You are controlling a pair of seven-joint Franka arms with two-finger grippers.
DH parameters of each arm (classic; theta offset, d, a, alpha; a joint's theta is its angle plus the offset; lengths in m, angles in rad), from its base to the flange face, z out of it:
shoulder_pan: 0 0.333 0 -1.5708
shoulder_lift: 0 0 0 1.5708
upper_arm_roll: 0 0.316 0.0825 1.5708
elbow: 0 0 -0.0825 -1.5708
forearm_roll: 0 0.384 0 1.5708
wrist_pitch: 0 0 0.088 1.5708
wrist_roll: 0 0.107 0 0
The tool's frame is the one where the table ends.
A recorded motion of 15 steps. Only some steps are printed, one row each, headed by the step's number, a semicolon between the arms.
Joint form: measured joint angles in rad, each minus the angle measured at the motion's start. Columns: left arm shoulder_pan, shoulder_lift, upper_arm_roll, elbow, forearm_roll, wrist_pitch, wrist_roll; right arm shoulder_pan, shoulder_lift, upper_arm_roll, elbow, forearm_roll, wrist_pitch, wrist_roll.
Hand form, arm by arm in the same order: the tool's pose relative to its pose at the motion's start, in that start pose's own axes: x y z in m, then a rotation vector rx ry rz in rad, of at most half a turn. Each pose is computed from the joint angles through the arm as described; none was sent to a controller.
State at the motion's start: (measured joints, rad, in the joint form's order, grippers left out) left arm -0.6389 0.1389 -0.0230 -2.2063 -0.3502 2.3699 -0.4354; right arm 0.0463 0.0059 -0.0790 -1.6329 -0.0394 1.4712 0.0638
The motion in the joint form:
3: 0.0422 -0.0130 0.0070 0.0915 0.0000 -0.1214 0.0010; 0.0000 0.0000 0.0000 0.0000 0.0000 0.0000 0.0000
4: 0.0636 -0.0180 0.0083 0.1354 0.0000 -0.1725 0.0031; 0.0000 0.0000 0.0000 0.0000 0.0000 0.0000 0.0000
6: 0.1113 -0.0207 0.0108 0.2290 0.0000 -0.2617 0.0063; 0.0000 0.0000 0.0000 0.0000 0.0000 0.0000 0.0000
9: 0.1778 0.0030 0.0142 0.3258 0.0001 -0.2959 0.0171; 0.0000 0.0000 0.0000 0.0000 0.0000 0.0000 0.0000
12: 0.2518 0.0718 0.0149 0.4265 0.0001 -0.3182 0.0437; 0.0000 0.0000 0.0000 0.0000 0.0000 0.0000 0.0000
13: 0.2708 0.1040 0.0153 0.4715 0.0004 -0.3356 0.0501; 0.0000 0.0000 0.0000 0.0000 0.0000 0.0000 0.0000
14: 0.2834 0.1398 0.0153 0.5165 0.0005 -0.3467 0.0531; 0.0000 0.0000 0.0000 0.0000 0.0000 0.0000 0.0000
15: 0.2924 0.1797 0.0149 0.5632 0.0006 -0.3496 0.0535; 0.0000 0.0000 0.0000 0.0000 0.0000 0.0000 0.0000
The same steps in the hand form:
3: 0.0210 0.0009 -0.0401 -0.0172 -0.0193 -0.0199; 0.0000 0.0000 0.0000 0.0000 0.0000 0.0000
4: 0.0305 0.0006 -0.0601 -0.0271 -0.0226 -0.0263; 0.0000 0.0000 0.0000 0.0000 0.0000 0.0000
6: 0.0516 -0.0034 -0.1017 -0.0505 -0.0160 -0.0439; 0.0000 0.0000 0.0000 0.0000 0.0000 0.0000
9: 0.0855 -0.0204 -0.1390 -0.0829 0.0299 -0.0793; 0.0000 0.0000 0.0000 0.0000 0.0000 0.0000
12: 0.1271 -0.0475 -0.1540 -0.0977 0.0561 -0.1150; 0.0000 0.0000 0.0000 0.0000 0.0000 0.0000
13: 0.1409 -0.0537 -0.1568 -0.0993 0.0561 -0.1229; 0.0000 0.0000 0.0000 0.0000 0.0000 0.0000
14: 0.1541 -0.0569 -0.1566 -0.1011 0.0568 -0.1291; 0.0000 0.0000 0.0000 0.0000 0.0000 0.0000
15: 0.1677 -0.0583 -0.1546 -0.1042 0.0621 -0.1350; 0.0000 0.0000 0.0000 0.0000 0.0000 0.0000

